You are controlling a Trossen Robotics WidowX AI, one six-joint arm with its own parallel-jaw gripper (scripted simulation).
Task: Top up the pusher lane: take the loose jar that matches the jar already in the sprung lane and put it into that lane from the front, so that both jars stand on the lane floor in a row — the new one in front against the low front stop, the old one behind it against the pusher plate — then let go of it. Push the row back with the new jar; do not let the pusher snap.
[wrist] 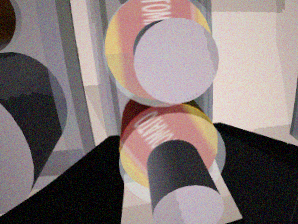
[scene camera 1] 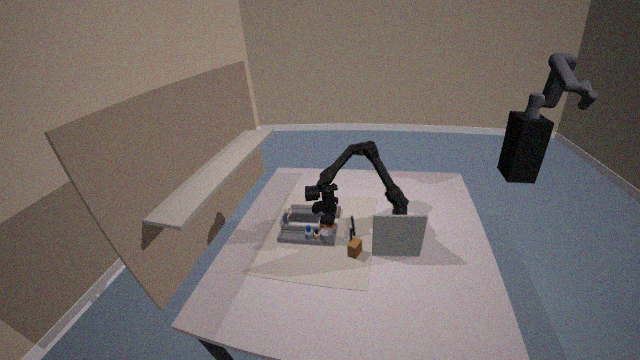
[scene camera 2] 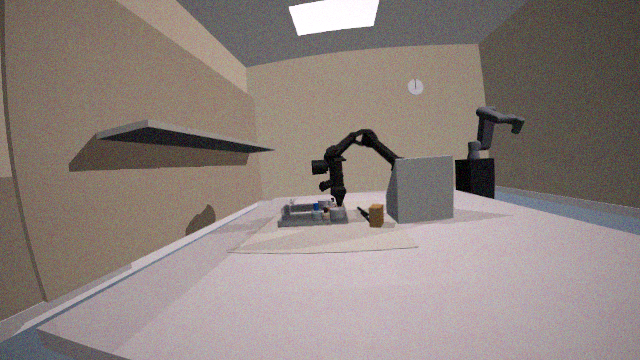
Scene:
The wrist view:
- my gripper: 166, 140
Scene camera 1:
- wall shelf: 175, 212
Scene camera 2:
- wall shelf: 148, 131

